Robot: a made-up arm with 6 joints.
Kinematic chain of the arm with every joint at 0, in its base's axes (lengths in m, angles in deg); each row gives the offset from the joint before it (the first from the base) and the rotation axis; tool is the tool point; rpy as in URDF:
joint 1: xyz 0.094 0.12 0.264 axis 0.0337 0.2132 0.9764
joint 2: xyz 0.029 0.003 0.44 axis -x
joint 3: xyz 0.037 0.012 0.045 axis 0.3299 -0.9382 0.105
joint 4: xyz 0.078 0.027 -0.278 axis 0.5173 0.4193 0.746
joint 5: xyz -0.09 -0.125 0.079 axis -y
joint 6: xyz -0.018 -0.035 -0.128 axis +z
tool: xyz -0.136 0.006 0.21 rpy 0 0 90
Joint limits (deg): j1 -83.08..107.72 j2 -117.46..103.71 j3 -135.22..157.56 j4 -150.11..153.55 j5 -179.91..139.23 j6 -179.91..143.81
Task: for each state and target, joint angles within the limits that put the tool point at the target. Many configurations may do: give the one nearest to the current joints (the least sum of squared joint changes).
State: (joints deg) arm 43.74 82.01 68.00 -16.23 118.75 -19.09
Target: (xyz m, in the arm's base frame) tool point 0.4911 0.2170 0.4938
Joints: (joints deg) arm 41.72 71.50 59.98 -24.64 105.02 -20.77
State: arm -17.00 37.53 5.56 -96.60 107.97 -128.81
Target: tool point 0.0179 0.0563 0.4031
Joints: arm -13.67 54.11 -6.65 -68.86 105.57 -128.98
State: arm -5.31 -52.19 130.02 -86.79 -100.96 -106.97
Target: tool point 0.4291 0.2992 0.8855
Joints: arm 25.29 -40.50 103.73 -88.19 -116.02 -126.19
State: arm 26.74 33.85 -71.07 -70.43 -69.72 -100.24
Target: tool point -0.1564 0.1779 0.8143
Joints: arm -6.78 33.01 -102.86 -78.67 -115.90 -135.89
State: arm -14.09 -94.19 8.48 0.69 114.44 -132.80
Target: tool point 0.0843 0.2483 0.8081
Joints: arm -10.58 -113.48 17.09 -14.05 106.23 -127.80
